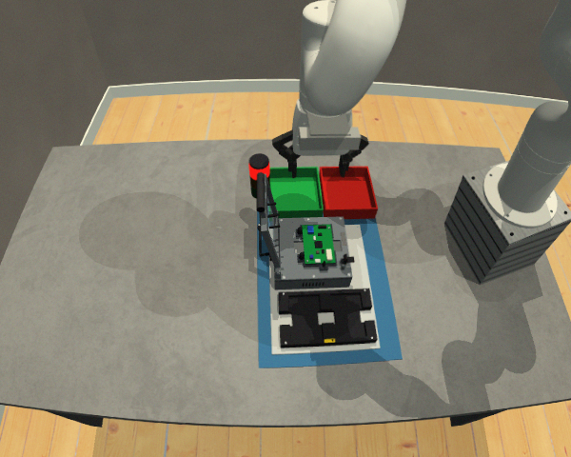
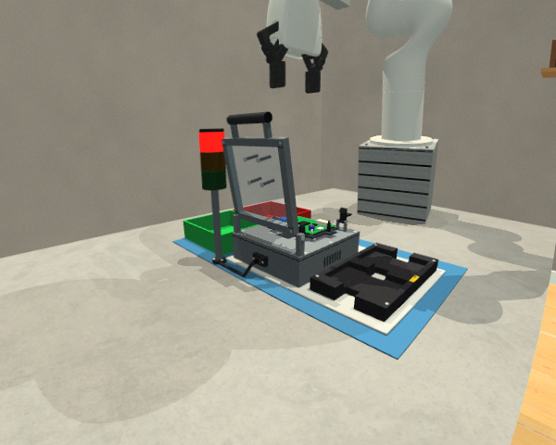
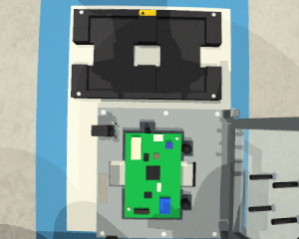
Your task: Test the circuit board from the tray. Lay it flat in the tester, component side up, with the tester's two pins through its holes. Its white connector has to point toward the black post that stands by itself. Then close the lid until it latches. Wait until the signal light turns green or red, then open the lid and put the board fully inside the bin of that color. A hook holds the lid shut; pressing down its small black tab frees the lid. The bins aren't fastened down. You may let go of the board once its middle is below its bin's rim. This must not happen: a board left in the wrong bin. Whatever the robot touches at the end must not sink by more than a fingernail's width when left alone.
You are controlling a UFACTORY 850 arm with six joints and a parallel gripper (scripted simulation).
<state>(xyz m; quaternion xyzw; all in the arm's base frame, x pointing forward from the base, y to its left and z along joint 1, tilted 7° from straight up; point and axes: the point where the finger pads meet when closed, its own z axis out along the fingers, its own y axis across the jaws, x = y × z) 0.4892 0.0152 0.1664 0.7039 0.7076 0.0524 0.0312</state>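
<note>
The green circuit board is 2 cm behind my hand and 26 cm below it. Round my hand: tester bed: 2 cm behind, 1 cm to the left, 26 cm below; then tester lid: 9 cm ahead, 15 cm below; then black latch block: 8 cm behind, 6 cm to the left, 24 cm below.
</note>
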